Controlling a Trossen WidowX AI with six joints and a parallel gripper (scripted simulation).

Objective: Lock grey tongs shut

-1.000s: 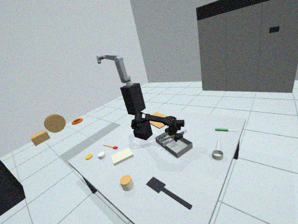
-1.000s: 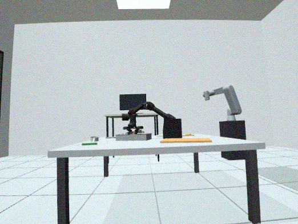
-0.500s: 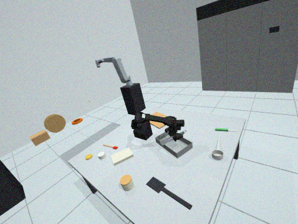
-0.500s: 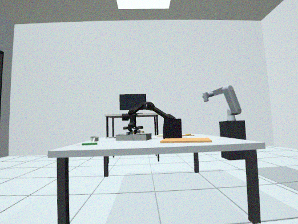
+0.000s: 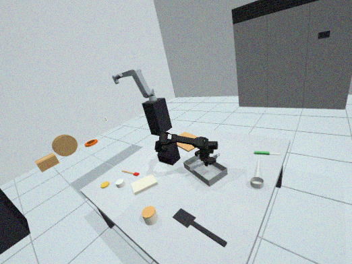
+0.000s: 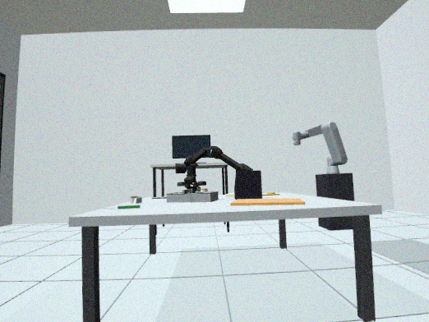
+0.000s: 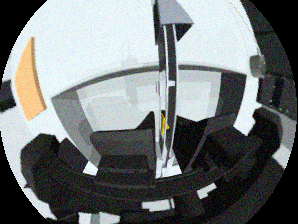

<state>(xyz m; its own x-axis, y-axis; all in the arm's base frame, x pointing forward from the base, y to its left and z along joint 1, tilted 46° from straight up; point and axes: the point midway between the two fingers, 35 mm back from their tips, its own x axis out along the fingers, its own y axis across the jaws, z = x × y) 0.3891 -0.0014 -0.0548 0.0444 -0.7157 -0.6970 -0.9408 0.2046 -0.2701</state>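
The roasting tin is 3 cm to the right of my gripper tip. Round my gripper tip: black spatula: 19 cm ahead, 43 cm to the right, 3 cm below; wooden board: 43 cm behind, 30 cm to the left, 2 cm below; cream block: 33 cm behind, 37 cm to the right, 2 cm below.
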